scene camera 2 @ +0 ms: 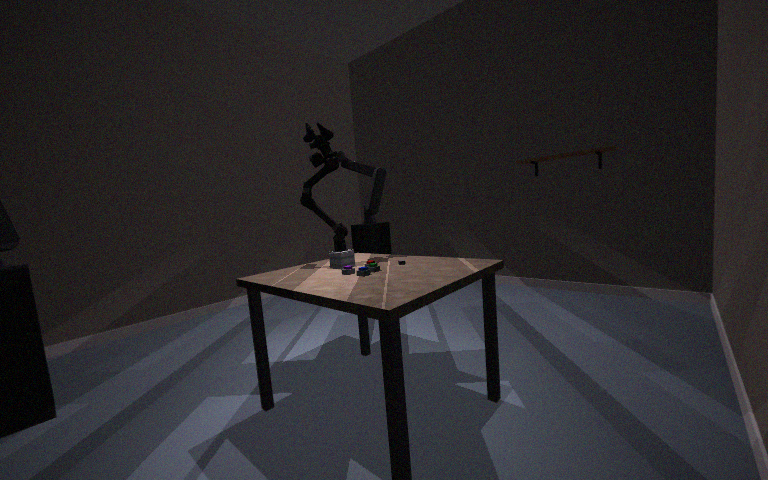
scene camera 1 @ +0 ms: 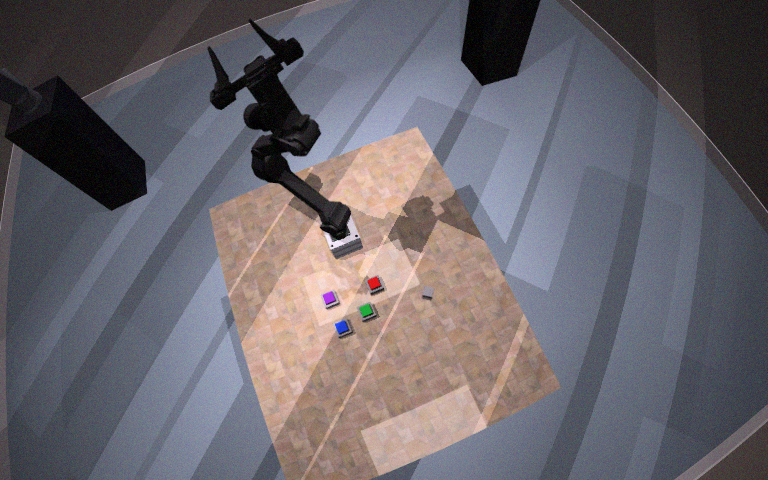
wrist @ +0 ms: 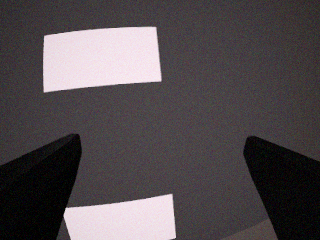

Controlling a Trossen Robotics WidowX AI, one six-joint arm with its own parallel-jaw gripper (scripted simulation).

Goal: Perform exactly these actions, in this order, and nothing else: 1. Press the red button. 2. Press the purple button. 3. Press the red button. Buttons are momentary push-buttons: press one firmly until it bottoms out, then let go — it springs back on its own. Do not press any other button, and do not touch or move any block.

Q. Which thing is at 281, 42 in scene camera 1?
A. My gripper.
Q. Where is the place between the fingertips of my gripper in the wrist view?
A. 166, 145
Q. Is my gripper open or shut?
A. Open.
